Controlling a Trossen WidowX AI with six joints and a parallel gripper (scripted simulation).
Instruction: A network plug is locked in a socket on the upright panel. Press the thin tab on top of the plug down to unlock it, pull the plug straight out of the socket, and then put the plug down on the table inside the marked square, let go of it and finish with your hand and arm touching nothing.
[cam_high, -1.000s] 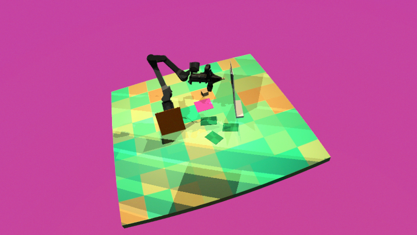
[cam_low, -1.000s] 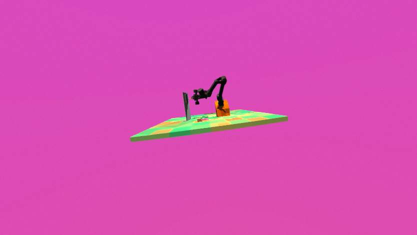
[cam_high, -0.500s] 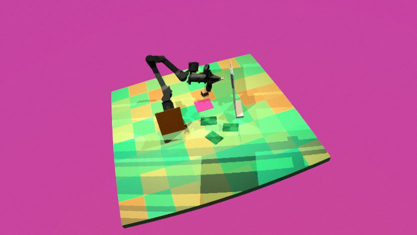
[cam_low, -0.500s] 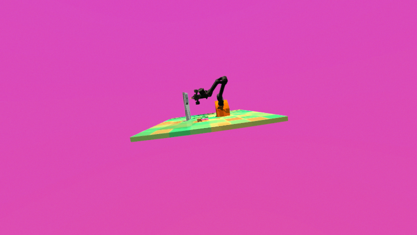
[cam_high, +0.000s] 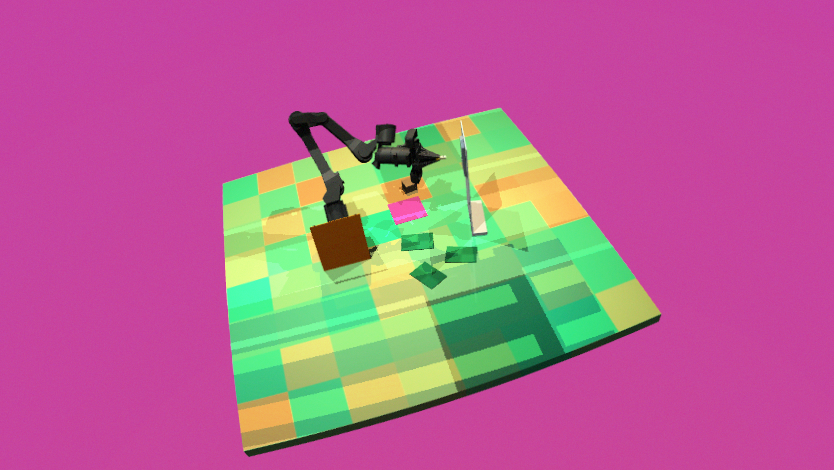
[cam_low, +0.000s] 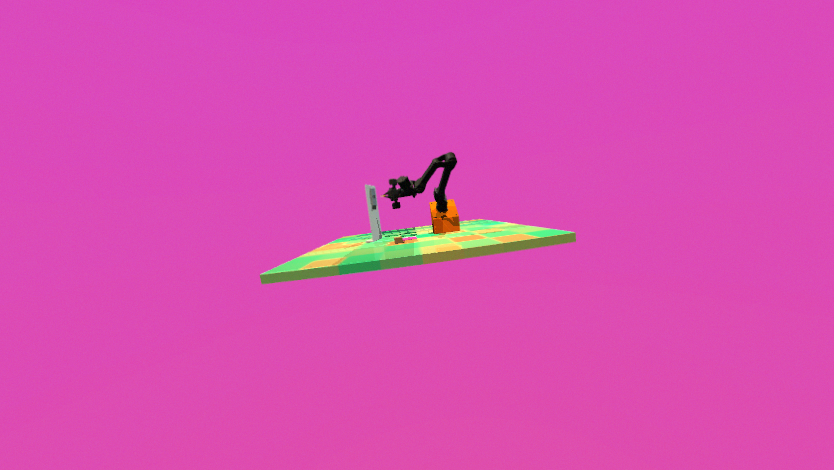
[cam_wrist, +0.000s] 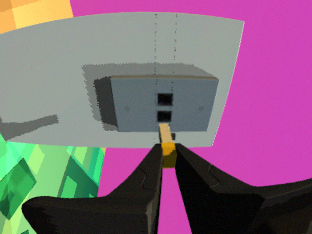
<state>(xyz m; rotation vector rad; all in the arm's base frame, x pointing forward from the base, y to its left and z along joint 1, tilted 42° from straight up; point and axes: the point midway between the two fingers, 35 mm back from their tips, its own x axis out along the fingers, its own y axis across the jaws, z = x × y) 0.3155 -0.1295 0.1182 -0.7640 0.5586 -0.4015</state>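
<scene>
Right now the pink marked square is 9 cm behind my gripper tip, 13 cm to the left of it and 28 cm below it. Also, from my gripper tip: network plug: 1 cm ahead; then grey panel: 8 cm ahead, 4 cm to the right, 11 cm below.
</scene>
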